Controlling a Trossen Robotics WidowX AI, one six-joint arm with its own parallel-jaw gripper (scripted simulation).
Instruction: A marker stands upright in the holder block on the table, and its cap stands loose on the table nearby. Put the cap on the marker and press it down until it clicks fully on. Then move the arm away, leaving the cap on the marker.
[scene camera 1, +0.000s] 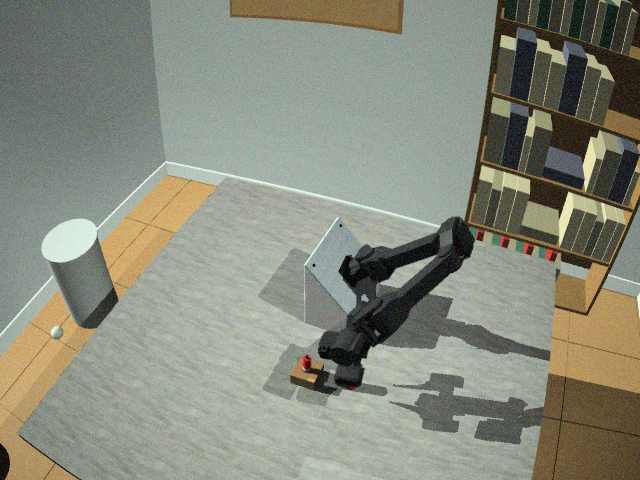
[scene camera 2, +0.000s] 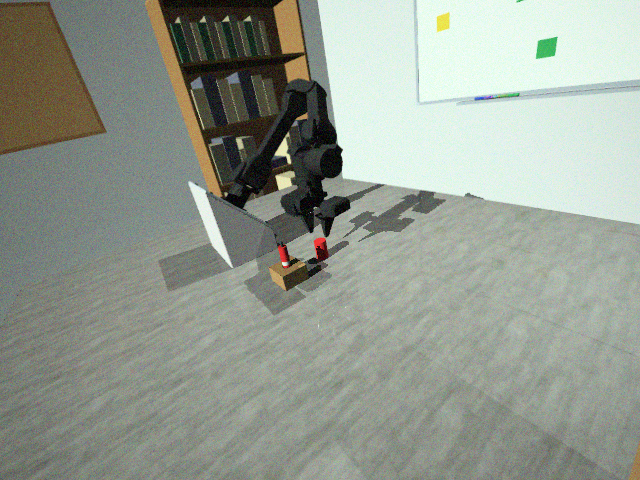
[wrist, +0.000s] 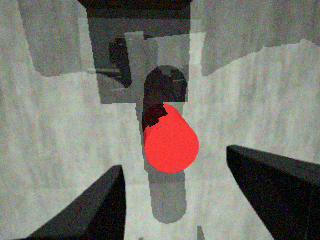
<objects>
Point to a red cap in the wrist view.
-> At 170, 145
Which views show the gripper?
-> Scene camera 1, scene camera 2 and the wrist view: all of them.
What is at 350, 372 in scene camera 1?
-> The gripper.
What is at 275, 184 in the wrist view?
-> The gripper.
</objects>
